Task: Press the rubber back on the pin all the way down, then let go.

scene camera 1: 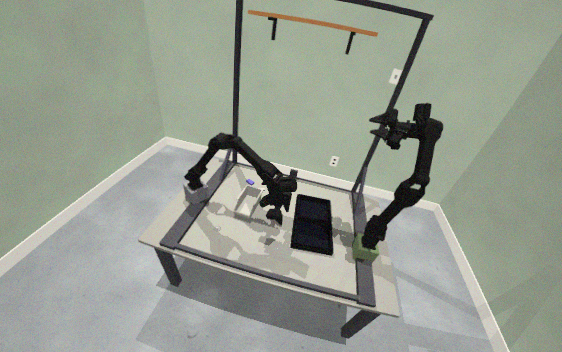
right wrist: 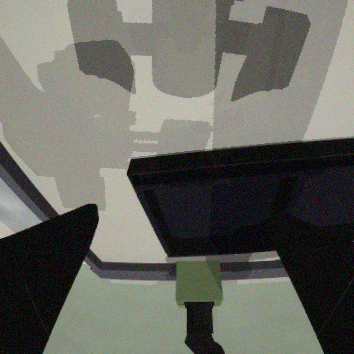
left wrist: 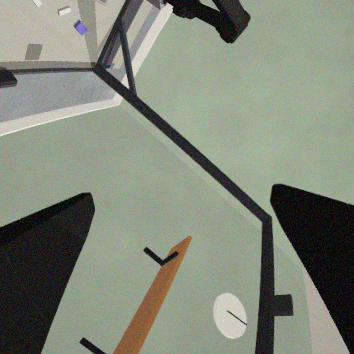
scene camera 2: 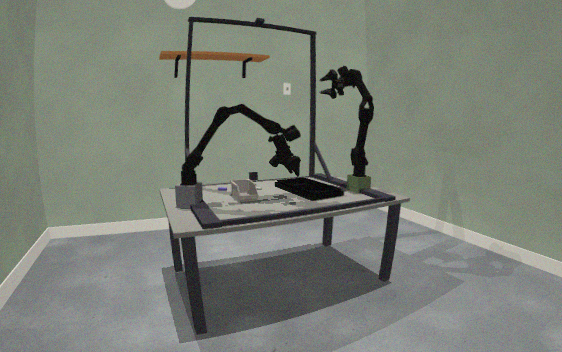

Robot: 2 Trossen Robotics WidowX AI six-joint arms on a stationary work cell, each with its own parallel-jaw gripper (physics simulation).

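Frame: origin at the left arm's base, x down, y right, z back, level; metres.
Where they show: left gripper, fingertip midpoint: (scene camera 1: 369, 125) (left wrist: 182, 197) (scene camera 2: 319, 86); right gripper, fingertip midpoint: (scene camera 1: 284, 218) (right wrist: 185, 215) (scene camera 2: 294, 174); left arm's base, link origin: (scene camera 1: 368, 243) (right wrist: 198, 304) (scene camera 2: 359, 175); right arm's base, link origin: (scene camera 1: 195, 185) (scene camera 2: 188, 183).
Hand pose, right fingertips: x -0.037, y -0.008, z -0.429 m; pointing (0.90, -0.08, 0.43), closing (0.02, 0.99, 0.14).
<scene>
Each offset is from my right fingertips to the top centre of the thing. "spot": to the spot under its first point.
My right gripper (scene camera 1: 283, 216) (scene camera 2: 287, 171) (right wrist: 185, 215) is open and empty, pointing down above the table, between the small pale bin and the black tray. My left gripper (scene camera 1: 371, 126) (scene camera 2: 321, 86) (left wrist: 182, 197) is open and empty, raised high at the right of the scene views. I cannot identify the pin or its rubber back for certain. A tiny pale round thing @[dx +0.114, dy -0.078, dz -0.316 m] (scene camera 1: 218, 228) lies on the table, left of the bin in scene camera 1; it is too small to name. The right wrist view shows no pin between the fingers.
The pale bin @[spot: dx +0.095, dy +0.129, dz -0.264 m] (scene camera 1: 241, 200) (scene camera 2: 246, 197) stands left of the black tray @[dx +0.086, dy +0.126, dz +0.154 m] (scene camera 1: 312, 220) (scene camera 2: 310, 188) (right wrist: 240, 157). A small blue-purple block @[dx +0.111, dy +0.329, dz -0.279 m] (scene camera 1: 250, 181) (scene camera 2: 222, 189) (left wrist: 80, 27) lies behind the bin. A small white piece @[dx +0.115, dy +0.287, dz -0.191 m] (left wrist: 65, 10) lies near the block. A dark frame edges the table.
</scene>
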